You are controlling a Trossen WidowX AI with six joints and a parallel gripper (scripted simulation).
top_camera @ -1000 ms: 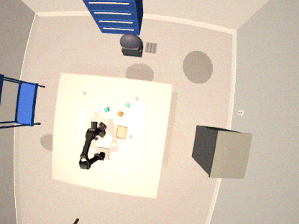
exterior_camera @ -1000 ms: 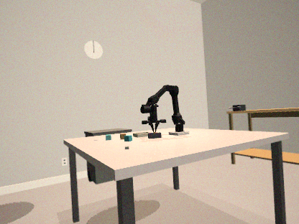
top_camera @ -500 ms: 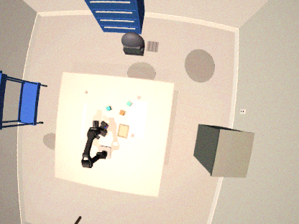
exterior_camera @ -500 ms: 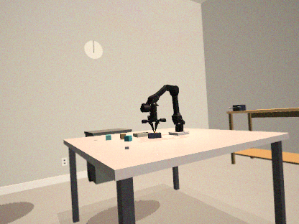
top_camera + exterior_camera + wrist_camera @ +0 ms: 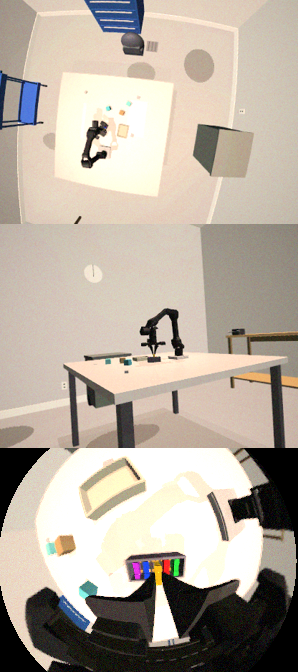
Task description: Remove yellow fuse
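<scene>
Now: the tray 20 cm to the right of my gripper tip and 5 cm below it. The rest, counted from my gripper tip: yellow fuse 1 cm below.
</scene>
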